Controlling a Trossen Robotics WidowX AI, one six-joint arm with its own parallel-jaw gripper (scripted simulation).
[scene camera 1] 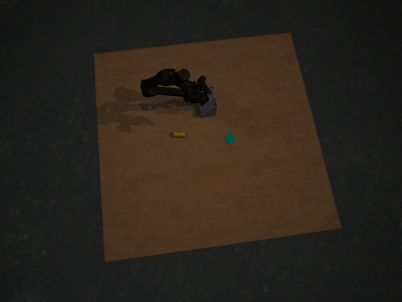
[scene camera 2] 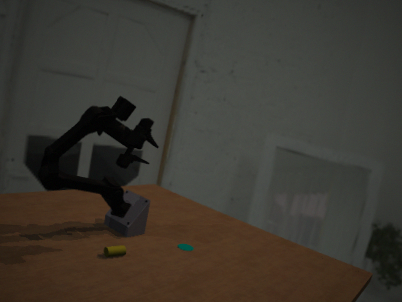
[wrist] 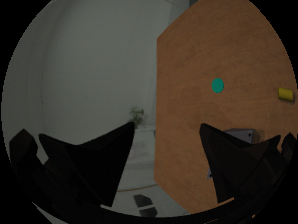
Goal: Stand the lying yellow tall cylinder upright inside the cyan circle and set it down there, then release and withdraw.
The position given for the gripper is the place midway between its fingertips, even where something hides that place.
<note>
The gripper (scene camera 2: 153, 155) is open and holds nothing.
The gripper is seen too in the wrist view (wrist: 168, 127).
</note>
